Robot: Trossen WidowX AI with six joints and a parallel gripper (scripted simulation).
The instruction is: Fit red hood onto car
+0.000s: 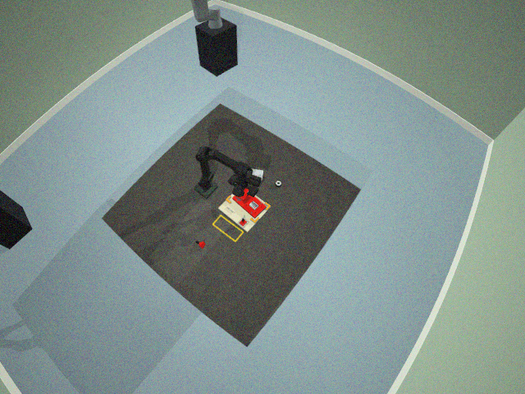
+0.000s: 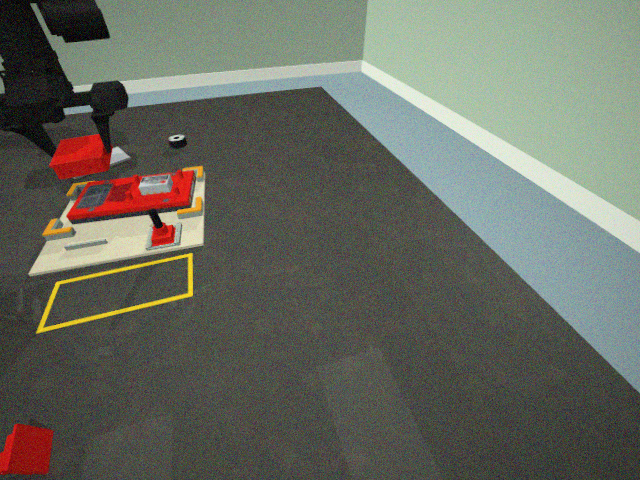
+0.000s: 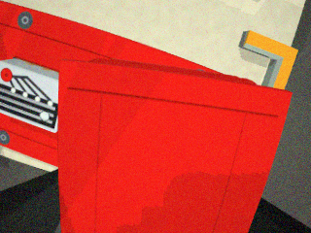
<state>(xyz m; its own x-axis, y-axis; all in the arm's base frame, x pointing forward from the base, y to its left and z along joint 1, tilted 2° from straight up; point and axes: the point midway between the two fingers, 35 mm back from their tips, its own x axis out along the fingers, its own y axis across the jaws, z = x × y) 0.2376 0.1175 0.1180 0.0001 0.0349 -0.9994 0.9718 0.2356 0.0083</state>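
Now: the grey engine block 90 mm ahead of my gripper tip, 10 mm to the left of it and 80 mm below it. Round my gripper tip: cream jig plate: 50 mm ahead, 20 mm to the right, 90 mm below; then stand: 120 mm ahead, 120 mm to the right, 70 mm below; then red hood: 10 mm above.
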